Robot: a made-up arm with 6 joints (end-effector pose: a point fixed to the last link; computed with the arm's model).
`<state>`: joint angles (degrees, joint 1 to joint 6).
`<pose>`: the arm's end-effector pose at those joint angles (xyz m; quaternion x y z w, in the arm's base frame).
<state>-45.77 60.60 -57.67 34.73 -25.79 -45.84</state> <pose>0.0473 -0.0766 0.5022 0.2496 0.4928 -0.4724 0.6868</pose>
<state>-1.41 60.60 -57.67 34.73 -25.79 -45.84</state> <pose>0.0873 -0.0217 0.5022 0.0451 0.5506 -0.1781 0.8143</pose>
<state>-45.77 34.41 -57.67 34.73 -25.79 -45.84</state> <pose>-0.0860 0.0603 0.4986 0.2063 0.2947 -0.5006 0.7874</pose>
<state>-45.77 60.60 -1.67 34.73 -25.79 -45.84</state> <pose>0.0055 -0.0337 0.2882 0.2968 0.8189 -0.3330 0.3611</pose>
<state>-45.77 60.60 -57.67 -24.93 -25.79 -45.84</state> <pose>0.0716 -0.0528 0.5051 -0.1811 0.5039 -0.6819 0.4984</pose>
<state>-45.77 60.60 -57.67 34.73 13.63 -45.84</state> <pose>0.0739 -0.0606 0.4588 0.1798 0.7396 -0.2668 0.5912</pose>
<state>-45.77 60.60 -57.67 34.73 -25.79 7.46</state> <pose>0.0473 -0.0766 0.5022 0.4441 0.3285 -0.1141 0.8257</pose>
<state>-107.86 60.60 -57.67 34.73 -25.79 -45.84</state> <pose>-0.0455 -0.0776 0.5022 0.4680 0.2935 -0.7589 0.3448</pose>
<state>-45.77 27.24 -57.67 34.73 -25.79 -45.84</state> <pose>-0.1210 0.0963 0.4825 0.1924 0.2374 -0.5039 0.8079</pose>
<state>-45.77 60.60 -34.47 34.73 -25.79 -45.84</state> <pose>0.0482 -0.0775 0.4070 0.2772 0.6471 -0.4267 0.5677</pose>
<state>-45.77 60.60 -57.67 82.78 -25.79 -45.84</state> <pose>0.0375 -0.0873 0.4783 0.5534 0.3876 -0.2088 0.7071</pose>
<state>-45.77 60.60 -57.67 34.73 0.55 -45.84</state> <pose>0.0678 -0.0689 0.4736 0.2058 0.6661 -0.3398 0.6313</pose>
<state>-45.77 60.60 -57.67 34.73 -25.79 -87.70</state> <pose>0.0473 -0.0766 0.5022 0.0571 0.5494 -0.6865 0.4728</pose>
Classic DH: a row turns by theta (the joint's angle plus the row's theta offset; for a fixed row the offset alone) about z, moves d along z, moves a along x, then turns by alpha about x. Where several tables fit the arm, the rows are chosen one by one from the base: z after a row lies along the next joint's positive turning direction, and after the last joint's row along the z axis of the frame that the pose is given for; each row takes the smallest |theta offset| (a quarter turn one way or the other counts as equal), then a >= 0, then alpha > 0; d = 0 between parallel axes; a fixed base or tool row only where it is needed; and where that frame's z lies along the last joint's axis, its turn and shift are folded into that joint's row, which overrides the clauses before.
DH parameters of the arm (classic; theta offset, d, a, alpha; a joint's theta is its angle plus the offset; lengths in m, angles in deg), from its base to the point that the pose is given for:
joint 1: 0 0.0898 0 -90
joint 2: 7.79 0 -0.389 0
joint 3: 77.22 0 -0.0142 90
joint 4: 0 0.1616 0 -90
joint 5: 0 0 0.0001 90
joint 6: 0 0.079 0 0

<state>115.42 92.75 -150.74 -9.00 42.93 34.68</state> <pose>-0.0806 0.1893 0.6499 -0.3619 0.4424 0.7692 0.2858</pose>
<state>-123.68 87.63 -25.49 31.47 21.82 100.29</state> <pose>-0.0732 -0.1375 0.2738 0.7982 -0.5821 0.1032 0.1158</pose>
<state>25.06 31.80 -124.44 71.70 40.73 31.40</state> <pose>-0.3171 -0.0942 0.5574 -0.2268 0.2438 0.8382 0.4318</pose>
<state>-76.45 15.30 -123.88 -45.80 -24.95 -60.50</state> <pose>-0.0906 0.4774 0.4412 0.0572 0.3742 0.9240 0.0538</pose>
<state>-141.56 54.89 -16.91 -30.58 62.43 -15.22</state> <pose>0.0072 0.0512 0.2889 -0.7998 -0.5535 0.0012 0.2322</pose>
